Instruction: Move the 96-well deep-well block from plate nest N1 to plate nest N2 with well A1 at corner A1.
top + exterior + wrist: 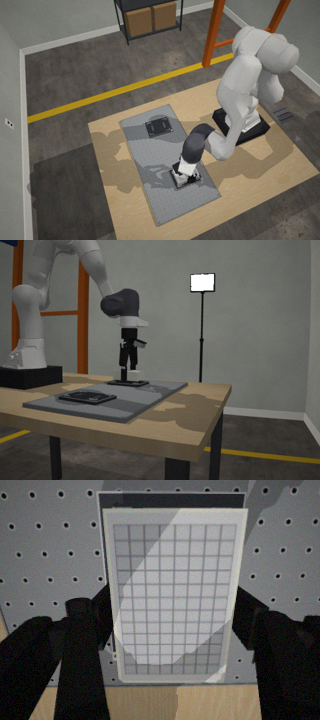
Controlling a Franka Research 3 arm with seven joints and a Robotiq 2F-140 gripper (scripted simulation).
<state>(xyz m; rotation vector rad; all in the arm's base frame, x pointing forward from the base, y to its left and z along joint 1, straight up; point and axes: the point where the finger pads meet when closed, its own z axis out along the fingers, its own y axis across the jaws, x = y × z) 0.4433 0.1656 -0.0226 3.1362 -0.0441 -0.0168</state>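
Now: hand 4 cm above the plate nest N2. Round my hand: A1 mark: 7 cm behind, 6 cm to the left, 4 cm below; plate nest N1: 2 cm ahead, 36 cm to the right, 4 cm below; white 96-well deep-well block: 1 cm below.
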